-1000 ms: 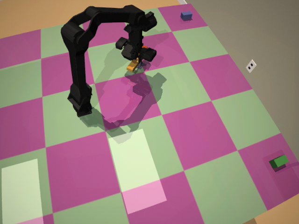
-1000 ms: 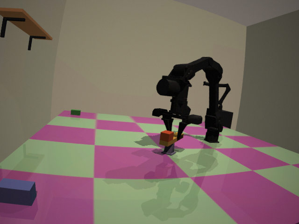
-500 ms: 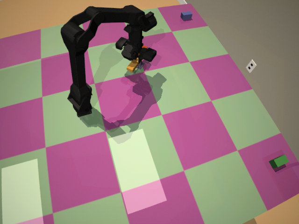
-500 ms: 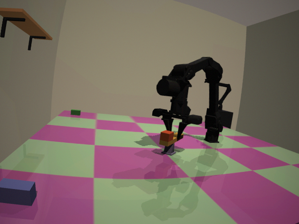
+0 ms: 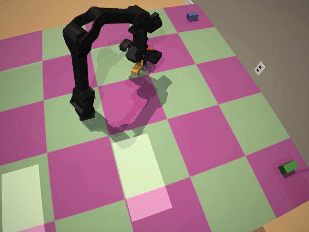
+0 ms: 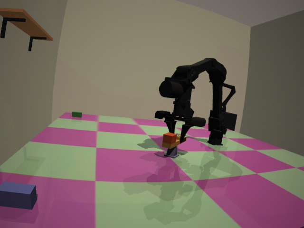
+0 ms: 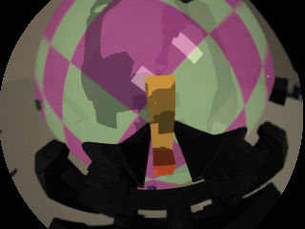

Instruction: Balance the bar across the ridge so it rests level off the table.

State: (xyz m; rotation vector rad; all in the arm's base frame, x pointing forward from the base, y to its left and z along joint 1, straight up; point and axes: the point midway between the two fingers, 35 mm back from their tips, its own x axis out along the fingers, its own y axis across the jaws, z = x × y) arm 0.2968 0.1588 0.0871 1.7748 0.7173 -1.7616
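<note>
Right now the bar is 3 cm to the left of my gripper tip, 3 cm ahead of it and 1 cm above it. Round my gripper tip: green block: 66 cm to the right, 44 cm ahead, 4 cm below; blue block: 44 cm ahead, 34 cm to the left, 4 cm below.
</note>
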